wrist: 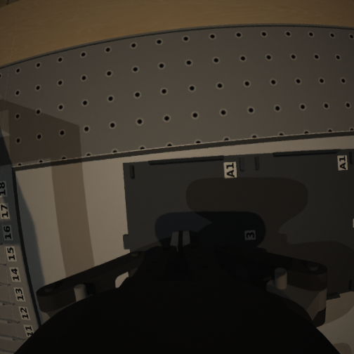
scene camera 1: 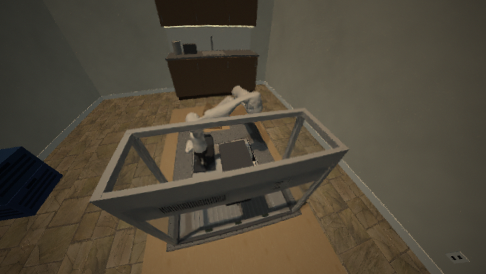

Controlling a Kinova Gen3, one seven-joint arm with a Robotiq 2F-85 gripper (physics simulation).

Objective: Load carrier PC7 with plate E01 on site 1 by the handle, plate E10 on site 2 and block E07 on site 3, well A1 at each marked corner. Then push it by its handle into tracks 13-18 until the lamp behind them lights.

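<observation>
Carrier is a long dark tray on the pale surface. In the wrist view its face shows a 3 label and two A1 labels along its upper edge; its right part is cut off, and no plate or block shows on the visible part. My gripper is shut with nothing between its fingertips, over the carrier's site 3 area, left of the 3 label. Its height above the carrier is hard to tell. The track labels, including 13 to 18, run down the left edge of the wrist view. Plates E01 and E10 and block E07 cannot be identified.
A grey open frame stands over the work area, with struts and a front beam. A perforated plate lies beyond the carrier. A dark flat panel lies beside the carrier. A blue cabinet stands at the left.
</observation>
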